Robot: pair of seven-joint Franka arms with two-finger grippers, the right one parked.
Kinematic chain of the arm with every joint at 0, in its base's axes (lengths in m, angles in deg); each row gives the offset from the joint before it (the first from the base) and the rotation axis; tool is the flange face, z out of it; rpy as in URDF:
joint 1: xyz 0 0 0.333 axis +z
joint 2: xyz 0 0 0 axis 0.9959 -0.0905 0
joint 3: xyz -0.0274 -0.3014 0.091 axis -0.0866 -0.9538 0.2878
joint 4: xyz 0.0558 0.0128 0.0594 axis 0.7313 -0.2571 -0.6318
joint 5: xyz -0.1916 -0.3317 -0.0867 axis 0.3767 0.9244 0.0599
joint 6: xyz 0 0 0 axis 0.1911 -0.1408 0.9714
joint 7: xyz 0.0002 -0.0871 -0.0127 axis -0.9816 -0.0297 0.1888
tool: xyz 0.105 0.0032 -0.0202 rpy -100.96 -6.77 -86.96
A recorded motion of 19 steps. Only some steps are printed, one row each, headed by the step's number.
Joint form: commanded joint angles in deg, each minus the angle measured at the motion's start. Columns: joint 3, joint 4, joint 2, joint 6, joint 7, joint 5, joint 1.
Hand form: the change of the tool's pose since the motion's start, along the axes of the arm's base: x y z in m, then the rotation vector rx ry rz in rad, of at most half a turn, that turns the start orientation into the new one. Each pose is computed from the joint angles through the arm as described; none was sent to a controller.
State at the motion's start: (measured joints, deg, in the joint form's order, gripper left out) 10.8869 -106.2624 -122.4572 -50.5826 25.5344 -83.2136 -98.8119
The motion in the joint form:
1: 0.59 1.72 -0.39 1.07 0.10 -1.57 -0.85
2: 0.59 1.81 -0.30 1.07 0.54 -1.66 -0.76
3: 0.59 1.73 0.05 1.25 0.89 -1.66 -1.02
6: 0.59 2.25 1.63 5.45 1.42 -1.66 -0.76
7: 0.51 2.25 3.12 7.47 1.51 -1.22 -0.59
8: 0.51 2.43 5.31 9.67 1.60 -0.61 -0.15
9: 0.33 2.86 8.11 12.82 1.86 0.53 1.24
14: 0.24 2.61 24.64 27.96 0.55 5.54 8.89
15: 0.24 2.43 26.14 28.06 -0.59 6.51 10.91
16: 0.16 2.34 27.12 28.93 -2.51 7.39 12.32
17: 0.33 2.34 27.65 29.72 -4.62 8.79 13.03
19: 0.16 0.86 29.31 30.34 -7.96 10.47 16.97
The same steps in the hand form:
1: 0.0049 -0.0018 0.0039 0.0221 -0.0230 -0.0111
2: 0.0063 -0.0009 0.0056 0.0227 -0.0266 -0.0021
3: 0.0042 -0.0034 0.0089 0.0248 -0.0293 -0.0013
6: 0.0050 0.0044 0.0255 0.0672 -0.0127 0.0100
7: 0.0043 0.0076 0.0405 0.0809 -0.0083 0.0149
8: 0.0064 0.0142 0.0646 0.0910 -0.0136 0.0284
9: 0.0124 0.0301 0.0969 0.1001 -0.0132 0.0633
14: 0.0063 0.1247 0.2607 0.1576 -0.0304 0.1948
15: 0.0108 0.1441 0.2750 0.1415 -0.0382 0.2132
16: 0.0117 0.1576 0.2835 0.1334 -0.0297 0.2048
17: 0.0113 0.1649 0.2877 0.1178 -0.0114 0.1854
19: 0.0167 0.2008 0.2925 0.1026 0.0110 0.1911

